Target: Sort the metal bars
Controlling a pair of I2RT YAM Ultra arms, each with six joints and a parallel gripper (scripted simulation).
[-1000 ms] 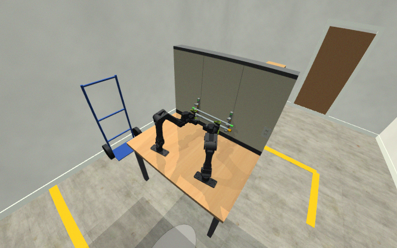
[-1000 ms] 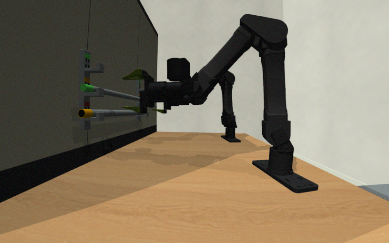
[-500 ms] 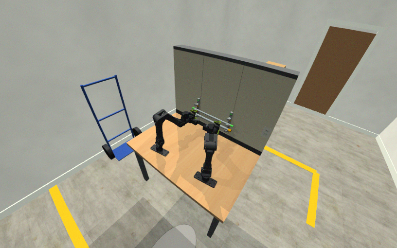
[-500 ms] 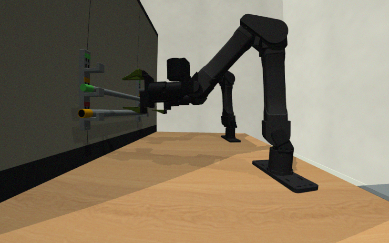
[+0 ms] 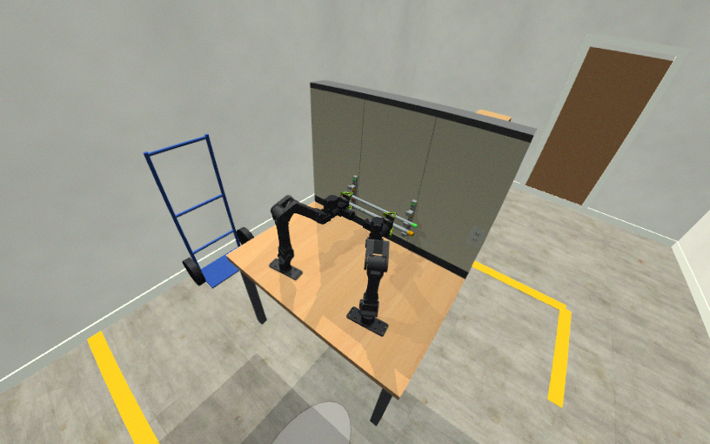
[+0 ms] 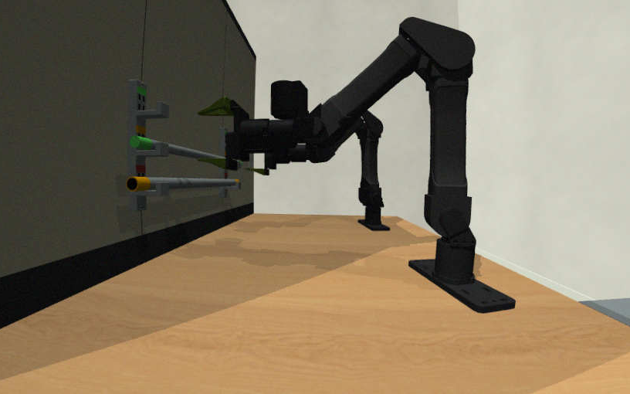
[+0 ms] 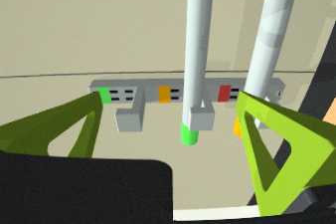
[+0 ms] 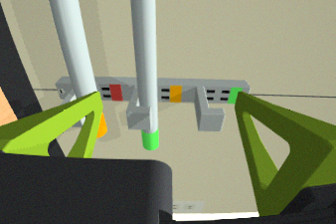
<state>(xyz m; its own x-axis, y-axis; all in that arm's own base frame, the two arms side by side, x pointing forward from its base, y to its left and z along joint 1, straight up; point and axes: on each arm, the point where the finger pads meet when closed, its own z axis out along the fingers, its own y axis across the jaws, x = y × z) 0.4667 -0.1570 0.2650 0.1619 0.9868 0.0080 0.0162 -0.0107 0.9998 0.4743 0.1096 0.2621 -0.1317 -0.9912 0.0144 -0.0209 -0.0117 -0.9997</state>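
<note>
My left hand is 160 mm to the left of the green-ended bar, 60 mm short of it and 30 mm above it. Round my left hand: orange-ended bar: 150 mm to the right, 100 mm below, 70 mm ahead; wall panel: 170 mm to the right, 170 mm ahead, 160 mm above.
My right gripper is now 80 mm short of the green-ended bar, 140 mm to the right of it and 20 mm above it. Also, from my right hand: orange-ended bar: 90 mm ahead, 140 mm to the left, 100 mm below; then wall panel: 190 mm ahead, 120 mm to the left, 160 mm above.
</note>
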